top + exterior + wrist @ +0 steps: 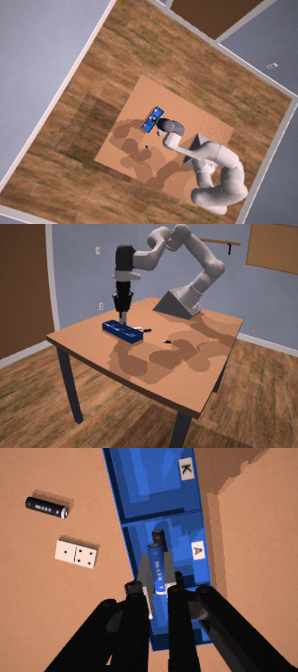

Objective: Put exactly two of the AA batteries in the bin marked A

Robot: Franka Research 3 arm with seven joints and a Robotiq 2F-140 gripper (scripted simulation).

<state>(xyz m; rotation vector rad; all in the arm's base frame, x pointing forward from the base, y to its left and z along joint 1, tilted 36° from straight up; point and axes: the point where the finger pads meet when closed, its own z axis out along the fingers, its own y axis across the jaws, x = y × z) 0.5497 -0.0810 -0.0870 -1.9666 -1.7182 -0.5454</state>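
Now: hand 10 mm short of the blue bin and 70 mm above it. The rest, counted from my hand: blue AA battery 30 mm below; then white domino 100 mm behind, 20 mm to the left, 90 mm below; then dark AA battery 110 mm behind, 90 mm to the left, 90 mm below.
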